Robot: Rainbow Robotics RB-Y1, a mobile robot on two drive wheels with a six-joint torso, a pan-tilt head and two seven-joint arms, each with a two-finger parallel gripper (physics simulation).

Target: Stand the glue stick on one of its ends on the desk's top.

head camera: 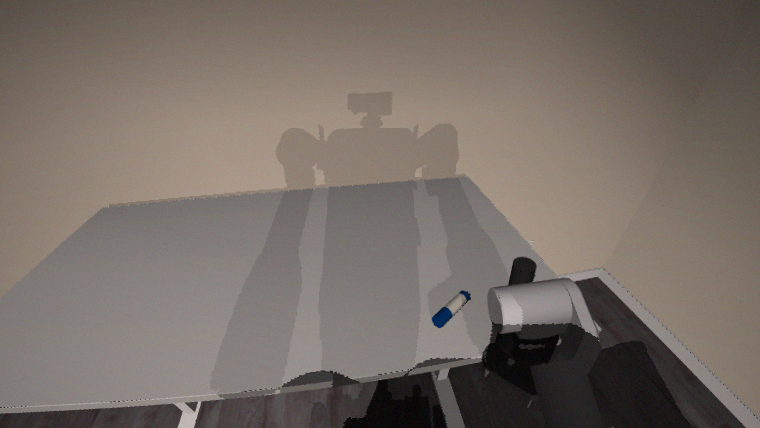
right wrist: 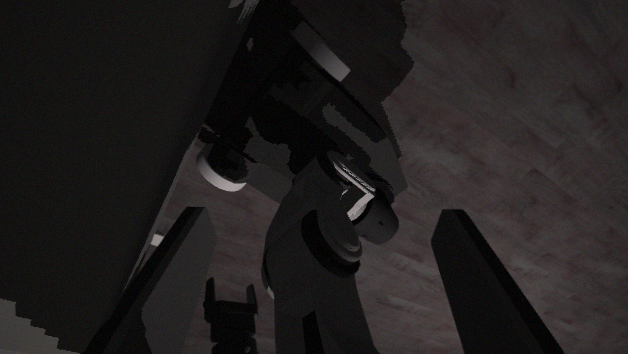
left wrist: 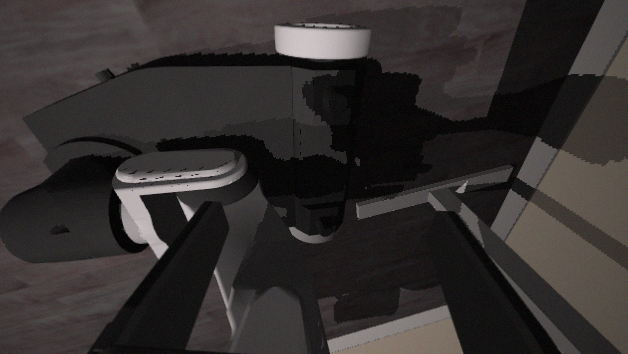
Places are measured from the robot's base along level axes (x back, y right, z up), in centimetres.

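Pixels of known places: left gripper, fingertip midpoint: [right wrist: 230, 282] [left wrist: 326, 219]; right gripper, fingertip midpoint: [head camera: 508, 387] [right wrist: 322, 224].
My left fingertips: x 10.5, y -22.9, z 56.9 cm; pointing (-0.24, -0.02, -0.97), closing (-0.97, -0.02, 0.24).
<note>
Behind a point stands the place of what it marks.
The glue stick [head camera: 451, 308] {x -24.4, y 15.9, z 97.7 cm} lies on its side on the desk's grey top [head camera: 159, 292] {x -28.2, y -57.1, z 95.1 cm}, at the right of the head view. It has a white body, a blue cap toward the lower left and a blue end toward the upper right. My right arm is just right of it; its fingers cannot be made out there. In the right wrist view my right gripper [right wrist: 322, 224] {x -10.0, y 26.1, z 90.8 cm} is open and empty, beside a large dark surface that seems to be the desk. My left gripper [left wrist: 326, 219] {x 10.5, y -22.9, z 56.9 cm} [right wrist: 230, 282] {x 10.5, y -22.9, z 56.9 cm} is open and empty, away from the glue stick. Neither wrist view shows the glue stick.
A beige wall [head camera: 159, 79] {x -79.6, y -74.8, z 138.9 cm} stands behind the desk and at the right. The desk's front edge runs along the bottom of the head view, with white legs [head camera: 188, 417] below it. Both wrist views show my base and the wooden floor [left wrist: 50, 60] {x 57.9, y -21.1, z 0.1 cm} [right wrist: 525, 125] {x 83.3, y 62.5, z 0.1 cm}.
</note>
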